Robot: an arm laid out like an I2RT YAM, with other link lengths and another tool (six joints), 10 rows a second.
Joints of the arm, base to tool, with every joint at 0 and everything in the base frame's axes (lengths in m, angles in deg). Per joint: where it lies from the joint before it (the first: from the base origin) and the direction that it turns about. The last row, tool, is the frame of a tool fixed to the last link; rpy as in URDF.
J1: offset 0 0 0.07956 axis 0 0 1
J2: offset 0.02 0.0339 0.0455 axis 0 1 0
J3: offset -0.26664 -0.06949 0 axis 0 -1 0
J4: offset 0.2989 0.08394 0.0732 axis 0 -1 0
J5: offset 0.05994 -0.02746 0.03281 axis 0 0 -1
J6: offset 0.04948 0 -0.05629 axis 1 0 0
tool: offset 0.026 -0.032 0.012 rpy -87.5 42.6 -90
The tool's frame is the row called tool.
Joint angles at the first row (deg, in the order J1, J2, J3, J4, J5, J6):
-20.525 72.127 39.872 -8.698 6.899 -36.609
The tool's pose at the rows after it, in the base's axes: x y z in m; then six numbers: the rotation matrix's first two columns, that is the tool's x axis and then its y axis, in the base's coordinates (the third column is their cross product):
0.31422 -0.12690 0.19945 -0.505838 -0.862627 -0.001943 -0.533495 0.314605 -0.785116
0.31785 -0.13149 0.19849 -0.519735 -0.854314 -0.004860 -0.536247 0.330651 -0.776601
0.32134 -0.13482 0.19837 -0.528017 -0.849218 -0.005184 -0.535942 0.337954 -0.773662
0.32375 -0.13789 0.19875 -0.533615 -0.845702 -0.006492 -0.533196 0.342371 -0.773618
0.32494 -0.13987 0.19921 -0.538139 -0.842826 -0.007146 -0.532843 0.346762 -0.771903
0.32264 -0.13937 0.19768 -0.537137 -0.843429 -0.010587 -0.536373 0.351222 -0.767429
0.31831 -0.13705 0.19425 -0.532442 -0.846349 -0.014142 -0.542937 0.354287 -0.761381
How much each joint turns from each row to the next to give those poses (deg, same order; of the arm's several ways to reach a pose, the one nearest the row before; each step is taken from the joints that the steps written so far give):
-0.261 1.295 1.256 -0.169 0.286 0.396
-0.415 1.559 1.278 -0.531 0.183 0.566
-0.243 1.201 1.004 -0.095 0.188 0.261
-0.314 0.796 0.706 0.087 -0.002 0.099
-0.213 0.452 0.509 -0.217 0.025 0.112
-0.126 -0.381 -0.454 -0.292 -0.325 0.063
-0.008 -0.832 -1.135 -0.186 -0.444 -0.010

